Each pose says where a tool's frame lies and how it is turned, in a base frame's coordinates. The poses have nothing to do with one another.
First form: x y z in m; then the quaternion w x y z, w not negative.
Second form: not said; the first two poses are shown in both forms.
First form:
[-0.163 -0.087 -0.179 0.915 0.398 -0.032 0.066]
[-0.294 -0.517 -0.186 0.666 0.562 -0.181 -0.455]
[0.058 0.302 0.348 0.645 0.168 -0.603 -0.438]
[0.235 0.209 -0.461 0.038 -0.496 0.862 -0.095]
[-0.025 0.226 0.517 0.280 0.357 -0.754 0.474]
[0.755 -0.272 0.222 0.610 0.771 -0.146 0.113]
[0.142 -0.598 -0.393 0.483 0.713 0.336 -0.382]
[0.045 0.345 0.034 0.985 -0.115 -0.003 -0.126]
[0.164 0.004 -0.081 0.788 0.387 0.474 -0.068]
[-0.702 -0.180 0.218 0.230 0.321 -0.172 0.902]
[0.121 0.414 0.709 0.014 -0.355 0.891 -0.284]
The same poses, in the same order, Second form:
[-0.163 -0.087 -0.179 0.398 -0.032 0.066 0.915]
[-0.294 -0.517 -0.186 0.562 -0.181 -0.455 0.666]
[0.058 0.302 0.348 0.168 -0.603 -0.438 0.645]
[0.235 0.209 -0.461 -0.496 0.862 -0.095 0.038]
[-0.025 0.226 0.517 0.357 -0.754 0.474 0.280]
[0.755 -0.272 0.222 0.771 -0.146 0.113 0.610]
[0.142 -0.598 -0.393 0.713 0.336 -0.382 0.483]
[0.045 0.345 0.034 -0.115 -0.003 -0.126 0.985]
[0.164 0.004 -0.081 0.387 0.474 -0.068 0.788]
[-0.702 -0.180 0.218 0.321 -0.172 0.902 0.230]
[0.121 0.414 0.709 -0.355 0.891 -0.284 0.014]

